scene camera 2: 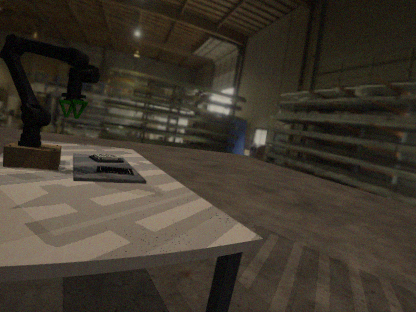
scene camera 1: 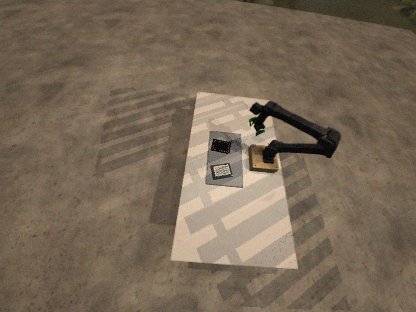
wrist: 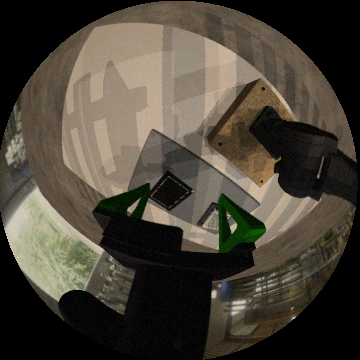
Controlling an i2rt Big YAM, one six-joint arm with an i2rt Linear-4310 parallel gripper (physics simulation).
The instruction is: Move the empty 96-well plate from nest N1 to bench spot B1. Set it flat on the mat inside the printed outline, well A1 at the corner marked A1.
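Places are measured from the arm's base along level axes (x ahead, y left, z up), in metres.
Pixels of known places: gripper, between the fingertips: [scene camera 2: 71,118] [scene camera 1: 253,130] [wrist: 184,191]; arm's base, origin of its link: [scene camera 2: 30,145] [scene camera 1: 267,156] [wrist: 271,132].
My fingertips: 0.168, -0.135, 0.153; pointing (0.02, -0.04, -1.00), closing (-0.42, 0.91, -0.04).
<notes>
Ahead of a thing's pixels: the offset from my fingertips to its middle, as dx, dy, dz. "spot": to the spot under its first point. Level surfaces: height alone.
The plate {+0.213, +0.274, -0.202} [scene camera 1: 221,170] [scene camera 2: 105,157] [wrist: 214,219], pale with a grid of wells, lies flat in a dark nest frame {spot: +0.179, +0.334, -0.220} [scene camera 1: 225,178] at one end of the grey mat {dz -0.221} [scene camera 1: 225,159] [scene camera 2: 82,172] [wrist: 150,150]. A black rectangle with a light dotted border {spot: +0.217, +0.033, -0.220} [scene camera 1: 221,146] [scene camera 2: 115,170] [wrist: 171,191] lies at the mat's other end, with no plate on it. The labels and the A1 mark are too small to read. My gripper [scene camera 1: 256,127] [scene camera 2: 73,111] [wrist: 184,191] is open and empty, fingers down, high above the table and apart from the plate. A green finger partly covers the plate's edge in the wrist view.
The arm's wooden base block [scene camera 1: 257,166] [scene camera 2: 30,157] [wrist: 235,145] stands beside the mat, near the long edge of the white table {dz -0.234} [scene camera 1: 240,235] [scene camera 2: 50,240] [wrist: 140,65]. Striped shadows cross the table. Shelving [scene camera 2: 350,130] stands beyond the table.
</notes>
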